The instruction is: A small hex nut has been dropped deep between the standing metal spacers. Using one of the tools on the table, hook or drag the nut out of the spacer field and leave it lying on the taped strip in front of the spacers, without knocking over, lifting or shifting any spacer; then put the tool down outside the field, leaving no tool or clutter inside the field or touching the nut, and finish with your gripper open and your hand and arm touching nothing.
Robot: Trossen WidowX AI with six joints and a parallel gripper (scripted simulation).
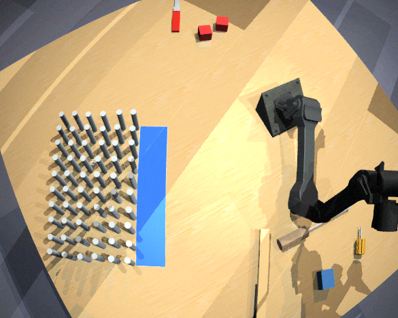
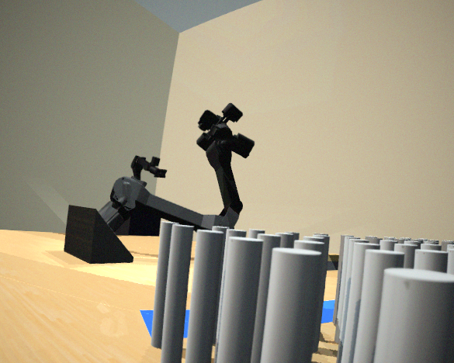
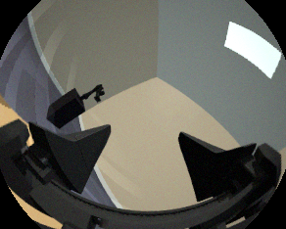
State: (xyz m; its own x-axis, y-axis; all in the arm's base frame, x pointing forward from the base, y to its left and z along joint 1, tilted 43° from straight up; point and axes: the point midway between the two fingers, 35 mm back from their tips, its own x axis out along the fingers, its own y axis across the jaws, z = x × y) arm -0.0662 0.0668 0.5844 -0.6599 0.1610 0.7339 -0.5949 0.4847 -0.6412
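My gripper tip is 45 cm above the thin metal hook tool, 15 cm short of it and 12 cm to the left of it. From my gripper tip the other things lie so: blue taped strip 52 cm ahead, 47 cm below, 45 cm to the right; blue block 45 cm below, 24 cm ahead, 3 cm to the left; yellow-handled screwdriver 45 cm below, 8 cm ahead, 2 cm to the left.
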